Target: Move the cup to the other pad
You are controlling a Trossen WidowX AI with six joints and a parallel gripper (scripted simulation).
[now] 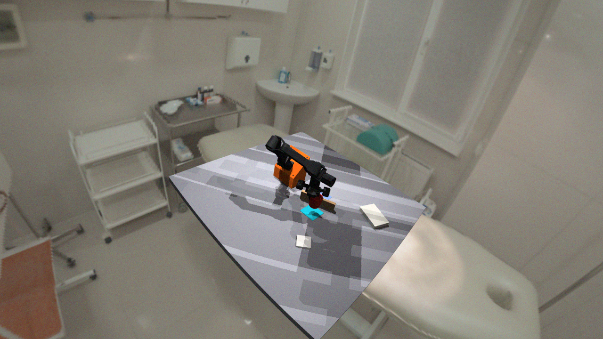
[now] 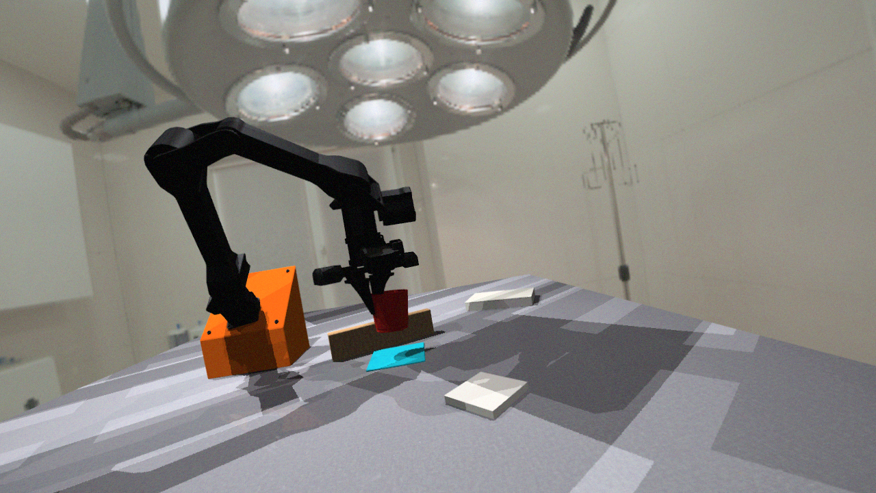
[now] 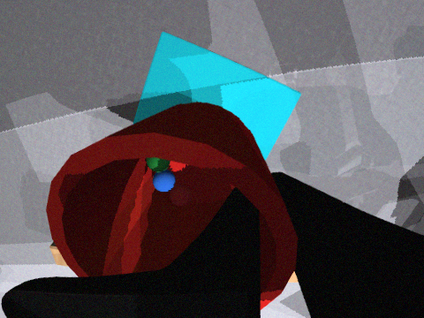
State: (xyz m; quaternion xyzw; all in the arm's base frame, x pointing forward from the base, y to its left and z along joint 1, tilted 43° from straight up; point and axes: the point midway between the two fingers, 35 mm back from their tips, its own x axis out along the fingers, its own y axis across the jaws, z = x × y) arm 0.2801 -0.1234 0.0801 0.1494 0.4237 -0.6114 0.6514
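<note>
The green marble is 50 mm ahead of my gripper tip, 20 mm below it and 10 mm to the left of it. Also, from my gripper tip: cyan pad (100 mm below, 30 mm ahead, 10 mm to the left); then dark red cup (30 mm ahead, 10 mm to the left); then blue marble (40 mm ahead, 30 mm below, 20 mm to the left).
</note>
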